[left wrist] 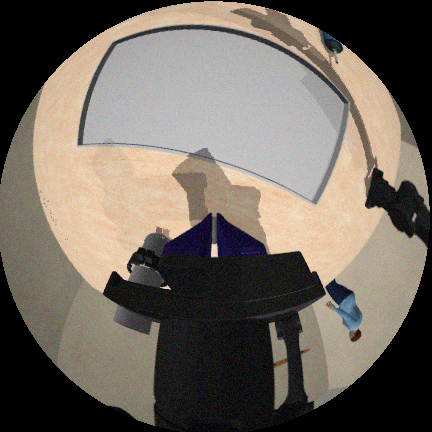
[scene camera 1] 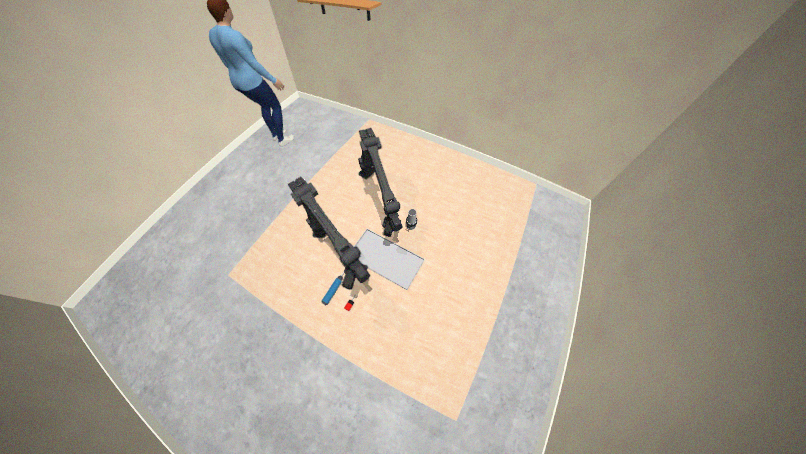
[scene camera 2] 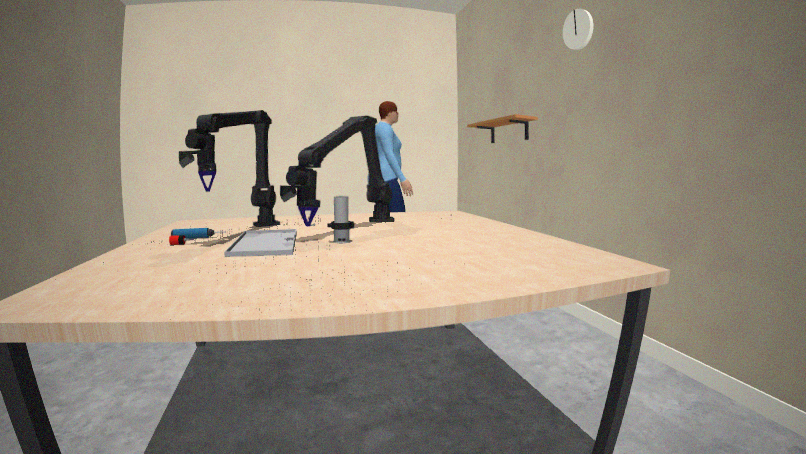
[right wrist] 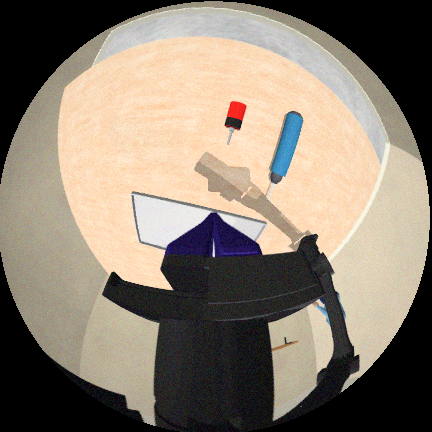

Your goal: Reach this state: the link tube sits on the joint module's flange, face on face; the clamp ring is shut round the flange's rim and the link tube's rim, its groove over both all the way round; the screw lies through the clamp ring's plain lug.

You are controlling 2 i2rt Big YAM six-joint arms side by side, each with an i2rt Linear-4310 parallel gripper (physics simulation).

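Places are measured from the left arm's base along level axes (x back, y down, z right), in millimetres.
Where they show: left gripper, fingertip midpoint: (left wrist: 213,217) (scene camera 2: 307,226); right gripper, fingertip midpoint: (scene camera 2: 207,191) (right wrist: 213,216); left arm's base at its link origin: (scene camera 1: 367,172) (scene camera 2: 381,220); right arm's base at its link origin: (left wrist: 373,187) (scene camera 1: 320,229) (scene camera 2: 266,224) (right wrist: 305,244).
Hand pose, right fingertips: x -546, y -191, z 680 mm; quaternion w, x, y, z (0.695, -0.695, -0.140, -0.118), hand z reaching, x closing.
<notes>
Each offset is from my right fingertips to the top centre of the thing. "*": to the spot under its first point.
The link tube @(dy +31, dx +13, dz -496 mm) (scene camera 2: 341,208) (scene camera 1: 412,213) (left wrist: 132,320) stands upright on the joint module @(dy +128, dx +13, dz -496 mm) (scene camera 2: 341,236) (left wrist: 158,241). The black clamp ring @(* dy +128, dx -24, dz -493 mm) (scene camera 2: 340,225) (left wrist: 142,259) is round their joint; how its groove sits on the rims is too small to tell. My left gripper (scene camera 2: 308,223) (left wrist: 213,217) is shut on the screw @(dy +134, dx +78, dz -380 mm) (left wrist: 215,231), a thin grey shank between its fingertips. It is beside the tube, to its left in scene camera 2, near the ring's height. My right gripper (scene camera 2: 207,190) (right wrist: 213,216) is shut and empty, high above the table.
A shallow grey tray @(dy +175, dx +5, dz -216 mm) (scene camera 1: 414,274) (scene camera 2: 260,253) (left wrist: 315,201) (right wrist: 140,220) lies near both grippers. A blue-handled tool @(dy +150, dx +127, dz +103 mm) (scene camera 1: 332,290) (scene camera 2: 190,232) (right wrist: 287,142) and a red-handled tool @(dy +157, dx -7, dz +118 mm) (scene camera 1: 349,305) (scene camera 2: 177,240) (right wrist: 235,114) lie beyond it. A person (scene camera 1: 242,59) (scene camera 2: 389,149) stands behind the table.
</notes>
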